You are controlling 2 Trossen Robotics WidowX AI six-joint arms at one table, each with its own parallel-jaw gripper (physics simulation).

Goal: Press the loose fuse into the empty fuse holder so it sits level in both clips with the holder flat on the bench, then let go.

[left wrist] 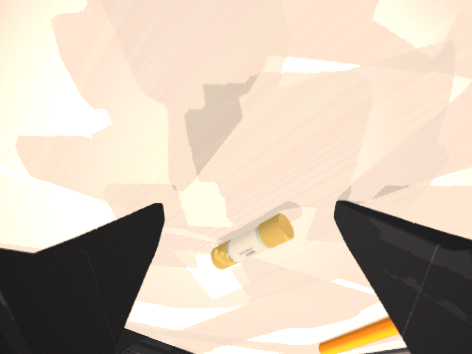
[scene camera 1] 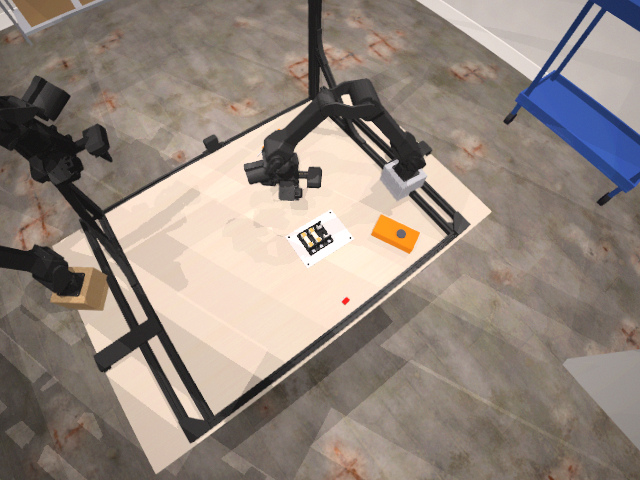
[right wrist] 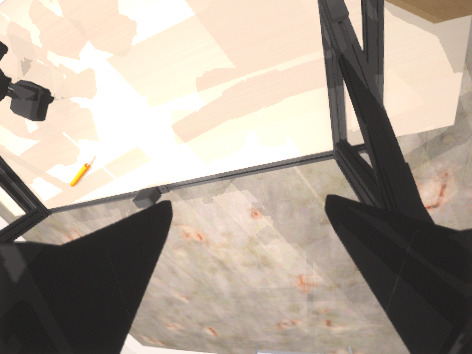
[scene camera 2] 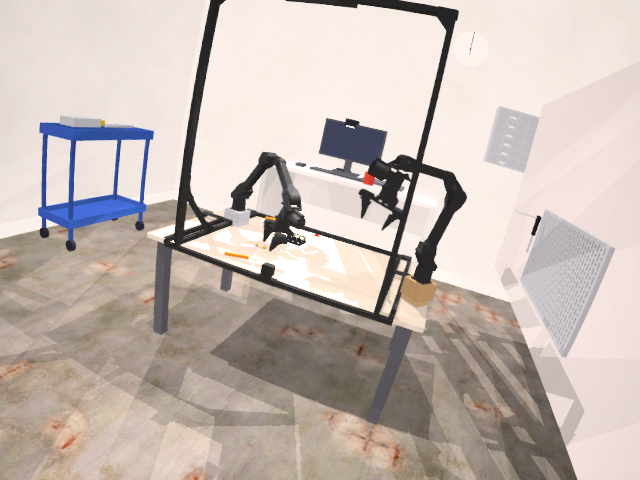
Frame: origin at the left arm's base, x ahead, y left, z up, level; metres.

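Seen in the pictures: left gripper, fingertip midpoint: [left wrist: 250, 210] [scene camera 2: 266, 246]; right gripper, fingertip midpoint: [scene camera 1: 95, 168] [right wrist: 249, 204] [scene camera 2: 371, 224]; left arm's base at its link origin: [scene camera 1: 405, 170] [scene camera 2: 237, 209]; right arm's base at its link origin: [scene camera 1: 71, 284] [scene camera 2: 421, 280].
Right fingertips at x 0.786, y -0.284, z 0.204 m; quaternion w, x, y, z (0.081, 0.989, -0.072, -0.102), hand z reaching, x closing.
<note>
Pixels of each thing's top centre, then the offset from my right fingertips to it. "pt": a spot on its surface instead.
- loose fuse at its top centre: [left wrist: 249, 254] 0.266 m down, 0.495 m back, 0.096 m left
- white plate at a spot on its surface: [scene camera 1: 338, 227] pt 0.278 m down, 0.519 m back, 0.322 m left
- orange tool at its top centre: [left wrist: 373, 341] [right wrist: 80, 172] [scene camera 2: 241, 254] 0.267 m down, 0.477 m back, 0.081 m right
- orange box at its top centre: [scene camera 1: 396, 231] 0.246 m down, 0.655 m back, 0.431 m left
- small red block at its top centre: [scene camera 1: 345, 299] [scene camera 2: 316, 234] 0.271 m down, 0.416 m back, 0.525 m left
The loose fuse [left wrist: 252, 242], with yellow end caps and a white body, lies on the table, slanted between and below the open fingers in the left wrist view. In scene camera 1 the left arm hides it. The black fuse holder [scene camera 1: 315, 238] [scene camera 2: 297, 239] sits on a white plate [scene camera 1: 338, 227]; fuses show in part of it, and a gap without one shows toward its right side in scene camera 1. My left gripper [left wrist: 250, 210] [scene camera 2: 268, 245] is open and empty, low over the table. My right gripper [right wrist: 249, 204] [scene camera 2: 373, 223] is open and empty, raised well away from the holder.
An orange tool [scene camera 2: 236, 255] [left wrist: 357, 337] [right wrist: 80, 174] lies near the table's edge. An orange box [scene camera 1: 387, 230] with a dark knob lies right of the plate in scene camera 1. A small red block [scene camera 1: 345, 300] [scene camera 2: 316, 235] lies near the far edge in scene camera 2. Black frame bars border the table.
</note>
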